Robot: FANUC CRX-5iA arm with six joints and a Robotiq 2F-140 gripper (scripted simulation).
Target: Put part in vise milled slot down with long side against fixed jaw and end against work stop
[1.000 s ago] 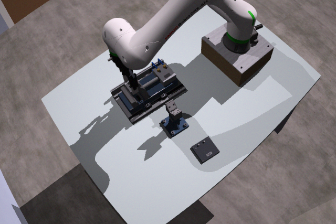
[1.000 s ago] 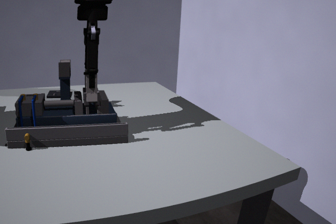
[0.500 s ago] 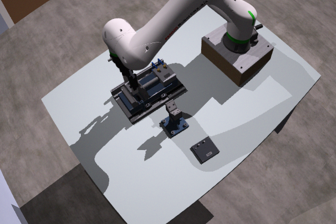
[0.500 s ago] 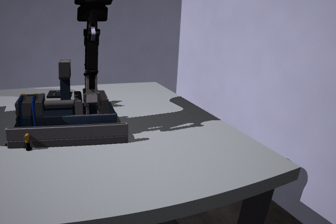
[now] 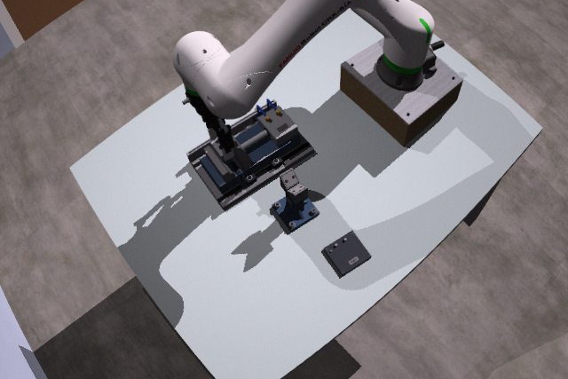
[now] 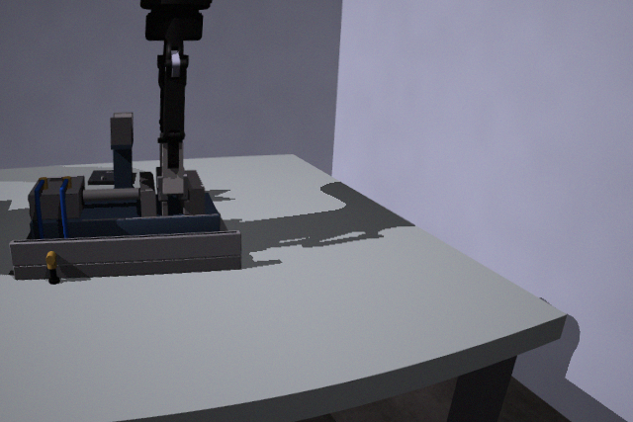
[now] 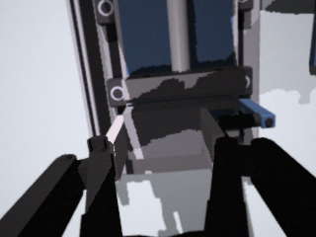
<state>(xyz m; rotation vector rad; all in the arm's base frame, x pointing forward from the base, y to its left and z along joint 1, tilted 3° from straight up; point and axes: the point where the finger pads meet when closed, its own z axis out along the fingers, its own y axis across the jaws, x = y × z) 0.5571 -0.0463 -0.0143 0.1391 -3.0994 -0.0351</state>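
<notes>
The part lies 30 mm below my hand. The rest, counted from my hand: moving jaw: 30 mm behind, 20 mm to the left, 50 mm below; fixed jaw: 30 mm ahead, 20 mm to the left, 50 mm below; black work stop: 70 mm to the left, 30 mm below.
</notes>
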